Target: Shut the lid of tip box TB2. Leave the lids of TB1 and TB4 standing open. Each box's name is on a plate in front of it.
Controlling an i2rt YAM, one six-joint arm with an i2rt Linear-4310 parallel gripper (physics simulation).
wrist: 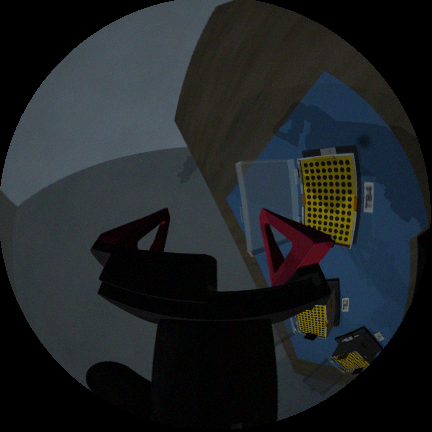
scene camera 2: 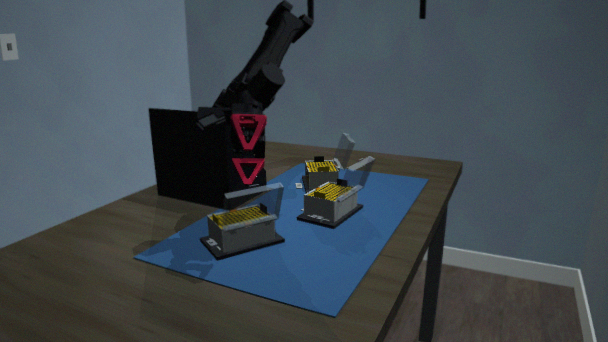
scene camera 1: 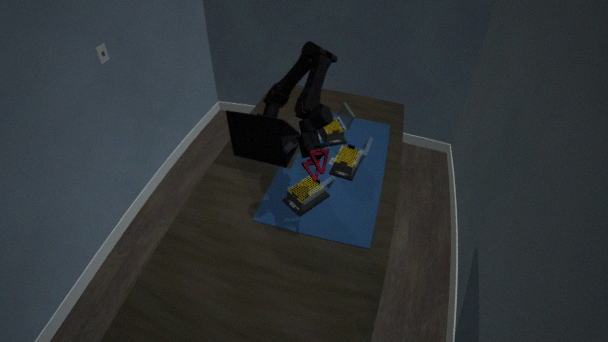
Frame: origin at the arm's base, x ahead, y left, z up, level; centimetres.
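Seen in the pictures: gripper, fingertip midpoint: (wrist: 214, 212) (scene camera 2: 247, 168) (scene camera 1: 319, 177); arm's base, origin of the base link: (scene camera 2: 212, 137) (scene camera 1: 268, 122).
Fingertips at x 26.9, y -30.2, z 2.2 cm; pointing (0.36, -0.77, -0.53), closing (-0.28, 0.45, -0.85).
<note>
Pixels of each thing's top centre, then the offset from my fingertips to it. Level surfaces: height alone.
- Tip box TB2, middle of its top: (scene camera 2: 331, 185) (wrist: 306, 325) (scene camera 1: 347, 153) dy +27.2, dx +8.2, dz -11.3 cm
- TB4, middle of its top: (wrist: 326, 203) (scene camera 2: 240, 210) (scene camera 1: 306, 185) dy +5.5, dx -5.4, dz -11.3 cm
- far box, middle of its top: (scene camera 2: 317, 164) (scene camera 1: 329, 124) dy +46.8, dx -2.2, dz -12.2 cm
- blue mat, its level: dz -18.8 cm
- wooden table, its level: dz -19.1 cm
Tip box TB2 (scene camera 1: 346, 157) (scene camera 2: 325, 206) (wrist: 312, 320) is the middle box, with yellow tips; its clear lid (scene camera 1: 368, 146) (scene camera 2: 361, 171) stands open. In the wrist view the gripper partly hides TB2. TB4 (scene camera 1: 306, 190) (scene camera 2: 247, 237) (wrist: 327, 197) is the front box, lid (scene camera 1: 329, 183) (scene camera 2: 272, 197) (wrist: 267, 192) open. The far box (scene camera 1: 333, 127) (scene camera 2: 322, 178) (wrist: 351, 361), its plate too small to read, is TB1 by elimination; its lid (scene camera 1: 348, 111) (scene camera 2: 345, 145) (wrist: 320, 377) is open. My gripper (scene camera 1: 318, 175) (scene camera 2: 249, 165) (wrist: 214, 212) is open and empty, left of TB2 in both scene views.
A tall black panel (scene camera 1: 257, 137) (scene camera 2: 187, 155) stands left of the boxes, close to the arm. The boxes stand on a blue mat (scene camera 1: 345, 227) (scene camera 2: 310, 285) (wrist: 325, 95) on the wooden table (scene camera 1: 240, 260) (scene camera 2: 90, 285) (wrist: 235, 85). Walls rise behind and to the left.
</note>
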